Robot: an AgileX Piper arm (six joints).
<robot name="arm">
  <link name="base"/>
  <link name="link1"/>
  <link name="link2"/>
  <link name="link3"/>
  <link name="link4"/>
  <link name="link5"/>
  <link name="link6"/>
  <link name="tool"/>
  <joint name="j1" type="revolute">
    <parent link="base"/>
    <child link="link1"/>
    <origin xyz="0 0 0.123"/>
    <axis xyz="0 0 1"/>
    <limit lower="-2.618" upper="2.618"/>
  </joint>
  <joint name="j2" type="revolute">
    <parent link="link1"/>
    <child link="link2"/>
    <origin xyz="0 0 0"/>
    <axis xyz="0 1 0"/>
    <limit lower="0" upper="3.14"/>
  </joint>
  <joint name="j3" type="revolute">
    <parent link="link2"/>
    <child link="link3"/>
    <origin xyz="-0.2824 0 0.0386"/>
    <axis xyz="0 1 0"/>
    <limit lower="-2.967" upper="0"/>
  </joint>
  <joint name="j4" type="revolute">
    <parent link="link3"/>
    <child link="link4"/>
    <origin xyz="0.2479 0 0.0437"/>
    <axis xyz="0.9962 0 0.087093"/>
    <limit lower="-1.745" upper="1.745"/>
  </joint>
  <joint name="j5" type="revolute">
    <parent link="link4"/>
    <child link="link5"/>
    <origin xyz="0 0 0"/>
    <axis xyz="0 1 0"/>
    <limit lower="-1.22" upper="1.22"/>
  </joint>
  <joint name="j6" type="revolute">
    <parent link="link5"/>
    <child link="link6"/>
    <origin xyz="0.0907 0 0.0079"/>
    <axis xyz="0.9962 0 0.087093"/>
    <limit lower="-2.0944" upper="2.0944"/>
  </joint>
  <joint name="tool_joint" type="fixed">
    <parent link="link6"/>
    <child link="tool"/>
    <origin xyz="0 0 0" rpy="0 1.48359 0"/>
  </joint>
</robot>
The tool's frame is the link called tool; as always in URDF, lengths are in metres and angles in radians.
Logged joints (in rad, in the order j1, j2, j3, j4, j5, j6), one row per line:
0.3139 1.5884 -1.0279 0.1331 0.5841 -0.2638
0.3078 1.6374 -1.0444 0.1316 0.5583 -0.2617
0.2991 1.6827 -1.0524 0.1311 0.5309 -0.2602
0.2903 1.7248 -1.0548 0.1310 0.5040 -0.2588
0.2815 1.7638 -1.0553 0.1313 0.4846 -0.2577
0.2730 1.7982 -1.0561 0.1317 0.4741 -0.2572
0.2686 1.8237 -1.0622 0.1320 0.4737 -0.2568
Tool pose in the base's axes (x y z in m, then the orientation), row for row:
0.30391 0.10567 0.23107 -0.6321 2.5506 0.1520
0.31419 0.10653 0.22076 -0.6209 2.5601 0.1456
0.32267 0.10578 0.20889 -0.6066 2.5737 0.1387
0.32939 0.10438 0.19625 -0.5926 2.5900 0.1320
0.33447 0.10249 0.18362 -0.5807 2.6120 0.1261
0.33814 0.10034 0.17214 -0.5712 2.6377 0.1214
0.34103 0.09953 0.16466 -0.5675 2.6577 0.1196
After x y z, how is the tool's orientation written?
As a rotation vector, in radians.
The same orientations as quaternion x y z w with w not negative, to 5 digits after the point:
-0.23240 0.93775 0.05588 0.25198
-0.22793 0.93979 0.05345 0.24898
-0.22215 0.94253 0.05079 0.24437
-0.21634 0.94554 0.04819 0.23838
-0.21100 0.94909 0.04582 0.22937
-0.20634 0.95282 0.04385 0.21824
-0.20401 0.95541 0.04299 0.20912

